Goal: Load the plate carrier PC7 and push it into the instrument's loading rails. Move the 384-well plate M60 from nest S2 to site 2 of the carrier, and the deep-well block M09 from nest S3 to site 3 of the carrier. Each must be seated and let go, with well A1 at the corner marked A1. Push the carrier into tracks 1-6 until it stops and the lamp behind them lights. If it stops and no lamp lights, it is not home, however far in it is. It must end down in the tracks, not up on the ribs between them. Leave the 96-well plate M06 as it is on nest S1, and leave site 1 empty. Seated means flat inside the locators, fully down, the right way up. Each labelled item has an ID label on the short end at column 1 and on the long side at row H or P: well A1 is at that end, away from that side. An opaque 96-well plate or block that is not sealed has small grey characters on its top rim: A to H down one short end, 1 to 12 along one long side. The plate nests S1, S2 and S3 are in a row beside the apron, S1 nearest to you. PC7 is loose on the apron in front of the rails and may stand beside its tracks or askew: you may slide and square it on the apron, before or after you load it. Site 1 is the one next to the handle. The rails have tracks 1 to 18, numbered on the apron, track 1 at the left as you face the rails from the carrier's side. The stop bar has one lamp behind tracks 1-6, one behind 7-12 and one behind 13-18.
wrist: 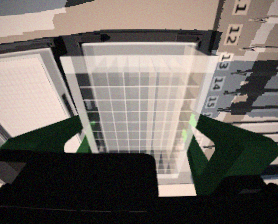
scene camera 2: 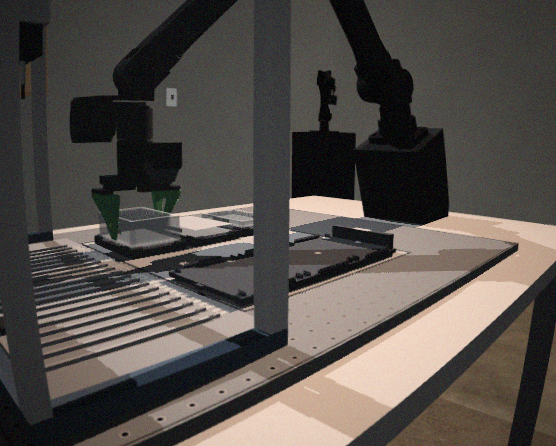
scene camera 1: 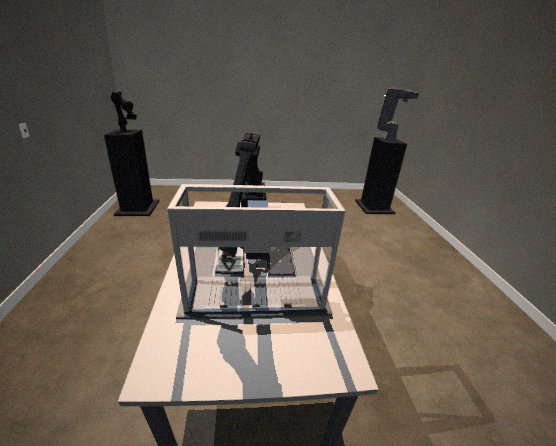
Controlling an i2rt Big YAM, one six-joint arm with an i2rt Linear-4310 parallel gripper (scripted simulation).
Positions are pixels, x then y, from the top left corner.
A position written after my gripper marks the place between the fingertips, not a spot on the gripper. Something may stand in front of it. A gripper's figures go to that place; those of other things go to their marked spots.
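Of my own gripper (wrist: 139,112) I can say that it is 13 cm from the lens. A nest S3 (wrist: 144,36) is here too, 11 cm from the lens, while a deep-well block M09 (wrist: 137,100) sits 10 cm from the lens.
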